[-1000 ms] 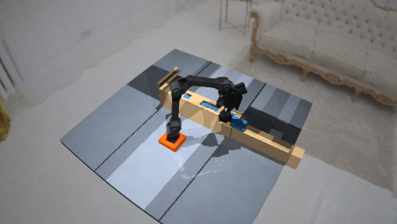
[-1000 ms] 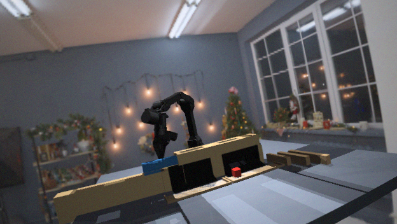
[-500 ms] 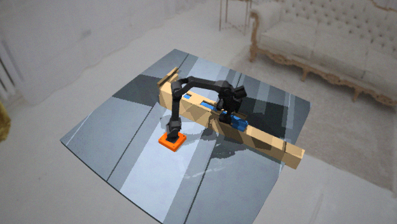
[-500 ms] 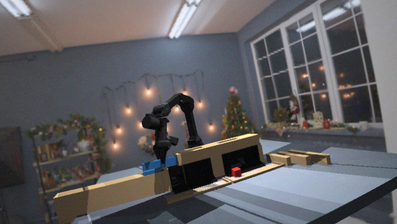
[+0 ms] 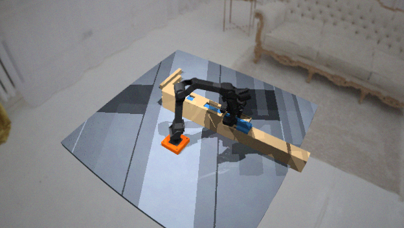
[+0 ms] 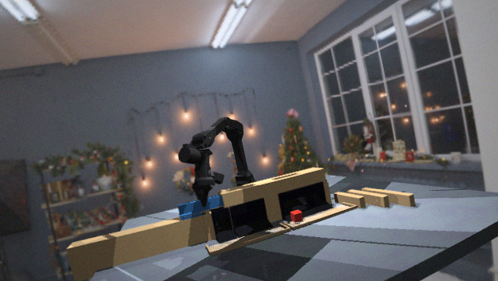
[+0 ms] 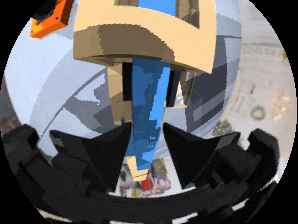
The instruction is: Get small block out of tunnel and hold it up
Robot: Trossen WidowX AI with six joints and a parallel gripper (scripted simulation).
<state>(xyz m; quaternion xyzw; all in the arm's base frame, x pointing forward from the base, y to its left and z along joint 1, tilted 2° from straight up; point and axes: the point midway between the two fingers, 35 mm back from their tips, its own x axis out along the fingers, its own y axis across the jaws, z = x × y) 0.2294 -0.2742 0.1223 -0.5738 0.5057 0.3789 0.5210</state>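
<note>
The red block is 120 mm ahead of my gripper tip, 310 mm to the left of it and 100 mm below it. From my gripper tip the other things lie so: tan covered tunnel (20 mm ahead, 50 mm to the left, 50 mm below).
</note>
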